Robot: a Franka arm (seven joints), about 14 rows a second.
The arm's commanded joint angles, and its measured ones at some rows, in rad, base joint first. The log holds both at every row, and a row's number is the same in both.
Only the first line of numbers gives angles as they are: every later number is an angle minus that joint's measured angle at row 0.
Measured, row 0:
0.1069 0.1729 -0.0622 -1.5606 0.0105 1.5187 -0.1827
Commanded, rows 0 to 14:
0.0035 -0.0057 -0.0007 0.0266 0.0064 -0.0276 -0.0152
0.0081 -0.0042 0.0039 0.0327 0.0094 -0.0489 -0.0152
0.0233 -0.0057 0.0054 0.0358 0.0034 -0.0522 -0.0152
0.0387 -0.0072 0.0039 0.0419 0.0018 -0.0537 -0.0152
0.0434 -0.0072 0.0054 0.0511 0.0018 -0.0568 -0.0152
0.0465 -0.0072 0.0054 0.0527 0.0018 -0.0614 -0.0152
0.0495 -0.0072 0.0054 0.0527 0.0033 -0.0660 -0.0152
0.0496 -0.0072 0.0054 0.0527 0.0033 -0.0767 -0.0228
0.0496 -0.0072 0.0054 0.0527 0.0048 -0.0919 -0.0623
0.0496 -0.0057 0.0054 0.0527 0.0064 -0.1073 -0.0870
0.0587 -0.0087 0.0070 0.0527 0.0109 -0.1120 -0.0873
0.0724 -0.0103 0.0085 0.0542 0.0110 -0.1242 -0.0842
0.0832 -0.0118 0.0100 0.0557 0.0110 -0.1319 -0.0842
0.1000 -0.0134 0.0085 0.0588 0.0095 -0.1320 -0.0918
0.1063 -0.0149 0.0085 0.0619 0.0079 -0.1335 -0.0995
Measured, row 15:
0.0815 -0.0005 0.0123 0.0470 0.0042 -0.1124 -0.0815
